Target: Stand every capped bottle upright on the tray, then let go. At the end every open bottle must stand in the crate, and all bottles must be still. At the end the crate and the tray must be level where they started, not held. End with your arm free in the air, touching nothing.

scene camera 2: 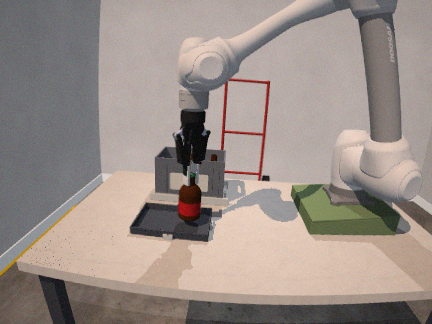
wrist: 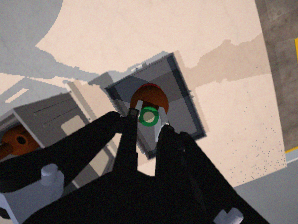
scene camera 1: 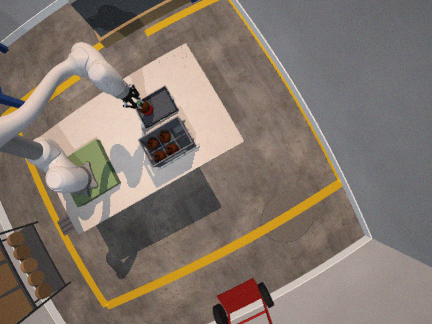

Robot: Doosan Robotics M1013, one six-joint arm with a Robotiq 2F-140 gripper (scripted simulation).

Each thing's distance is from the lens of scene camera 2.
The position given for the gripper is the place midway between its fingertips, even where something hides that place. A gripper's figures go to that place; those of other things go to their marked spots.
gripper (scene camera 2: 190, 183): 0.91 m
dark flat tray (scene camera 2: 157, 219): 1.00 m
bottle (scene camera 2: 189, 206): 0.91 m
crate (scene camera 2: 168, 172): 1.11 m
The marked spots on the bottle and the crate are 0.25 m apart.
